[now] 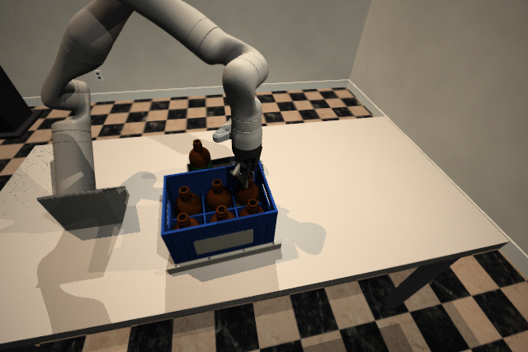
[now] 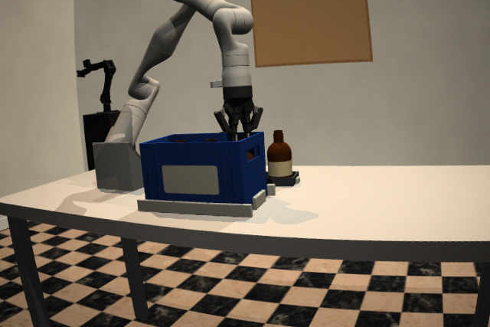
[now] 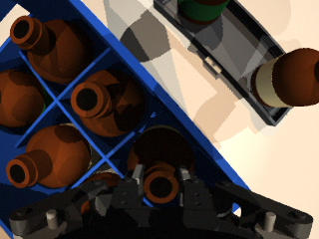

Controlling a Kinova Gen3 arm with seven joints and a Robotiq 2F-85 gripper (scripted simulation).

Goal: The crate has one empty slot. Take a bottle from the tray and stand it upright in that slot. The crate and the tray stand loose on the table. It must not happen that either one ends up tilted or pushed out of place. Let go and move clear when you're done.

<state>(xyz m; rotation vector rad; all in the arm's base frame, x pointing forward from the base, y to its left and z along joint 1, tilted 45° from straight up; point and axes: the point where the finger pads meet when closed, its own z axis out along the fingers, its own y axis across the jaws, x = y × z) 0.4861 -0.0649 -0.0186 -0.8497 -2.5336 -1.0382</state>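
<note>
The crate is 8 cm behind my hand, 7 cm below it and 5 cm to the right of it. Round my hand: dark tray (19 cm to the left, 15 cm below, 6 cm behind).
</note>
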